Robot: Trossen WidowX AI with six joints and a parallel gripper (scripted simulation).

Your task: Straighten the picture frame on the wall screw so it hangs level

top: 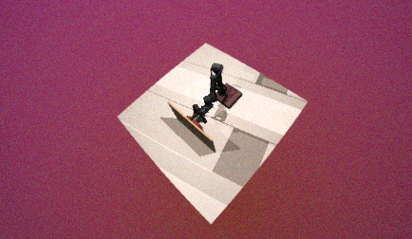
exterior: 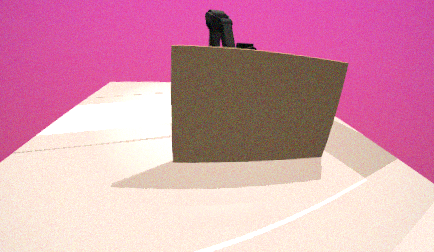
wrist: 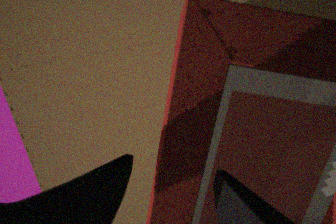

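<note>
The picture frame lies 2 cm to the left of my gripper tip and 5 cm below it. Round my gripper tip: wall panel: 1 cm ahead, 1 cm to the left, 6 cm below.
</note>
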